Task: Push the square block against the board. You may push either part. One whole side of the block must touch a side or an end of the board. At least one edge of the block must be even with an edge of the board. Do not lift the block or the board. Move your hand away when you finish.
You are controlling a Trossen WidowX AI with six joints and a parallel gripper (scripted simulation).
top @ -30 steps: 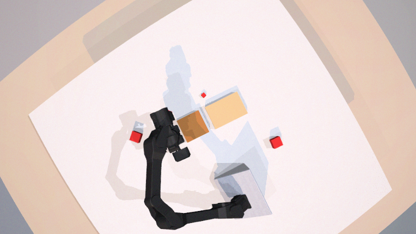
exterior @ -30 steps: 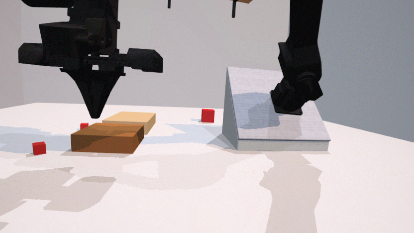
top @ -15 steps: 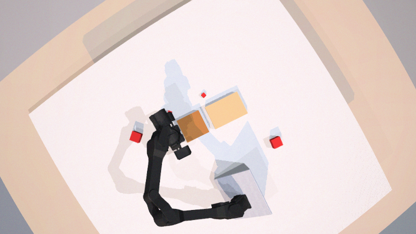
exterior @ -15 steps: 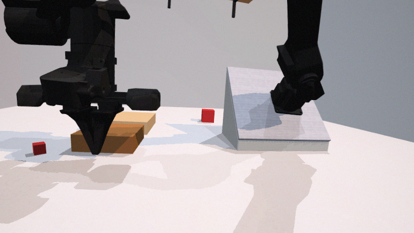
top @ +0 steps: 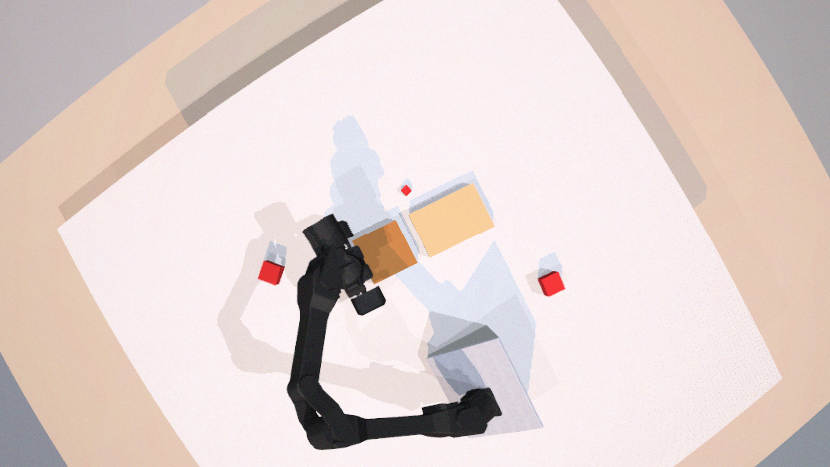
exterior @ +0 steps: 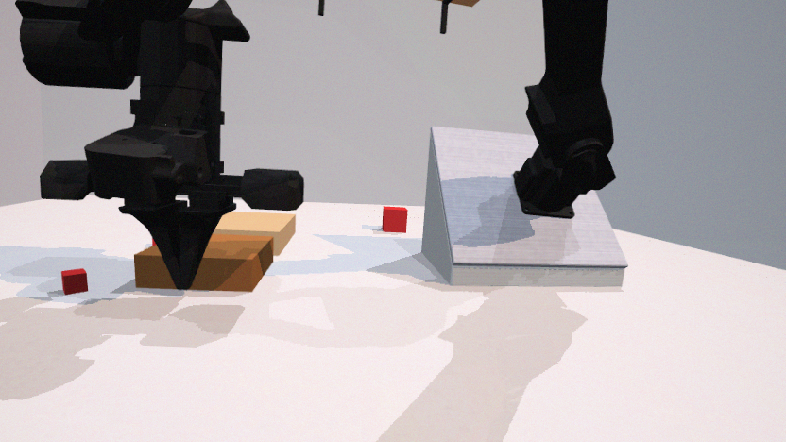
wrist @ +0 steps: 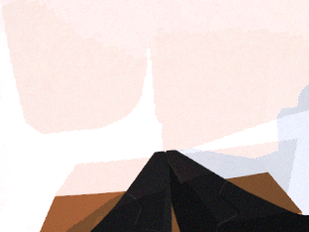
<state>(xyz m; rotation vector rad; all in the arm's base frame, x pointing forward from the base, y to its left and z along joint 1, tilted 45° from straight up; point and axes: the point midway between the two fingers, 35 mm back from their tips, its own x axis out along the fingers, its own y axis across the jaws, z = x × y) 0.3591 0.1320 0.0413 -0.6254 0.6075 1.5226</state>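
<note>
My gripper tip is now 70 mm to the left of the brown square block and 10 mm below it. Also, from my gripper tip: tan board 220 mm to the right, 10 mm above.
</note>
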